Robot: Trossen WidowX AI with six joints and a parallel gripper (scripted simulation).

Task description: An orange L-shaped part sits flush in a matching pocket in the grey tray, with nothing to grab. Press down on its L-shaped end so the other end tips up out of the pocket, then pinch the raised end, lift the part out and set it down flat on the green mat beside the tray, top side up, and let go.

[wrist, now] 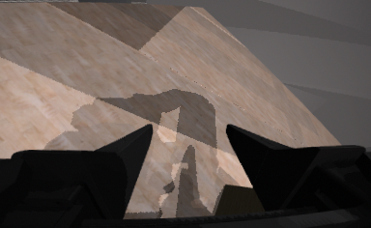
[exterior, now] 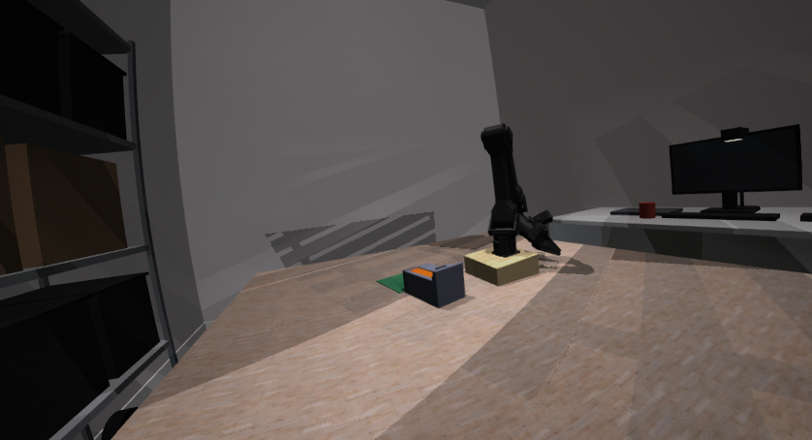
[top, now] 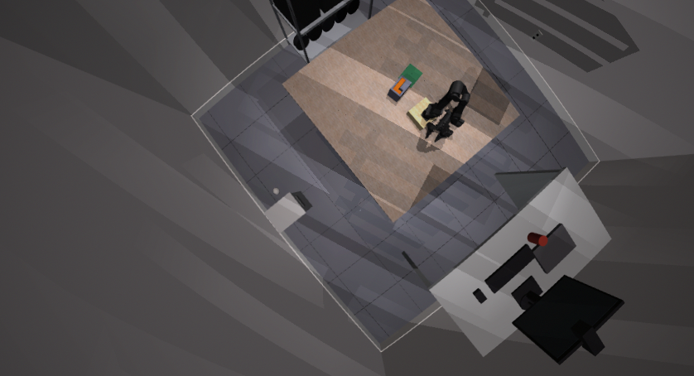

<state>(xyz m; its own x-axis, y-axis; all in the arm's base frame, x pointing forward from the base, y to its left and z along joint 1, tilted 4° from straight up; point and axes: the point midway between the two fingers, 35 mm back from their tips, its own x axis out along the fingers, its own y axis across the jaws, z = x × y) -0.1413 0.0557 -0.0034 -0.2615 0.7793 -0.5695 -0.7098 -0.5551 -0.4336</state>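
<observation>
My gripper tip is now 420 mm short of the orange L-shaped part, 50 mm to the left of it and 10 mm below it. The rest, counted from my gripper tip: green mat: 460 mm ahead, 210 mm to the right, 60 mm below.
</observation>
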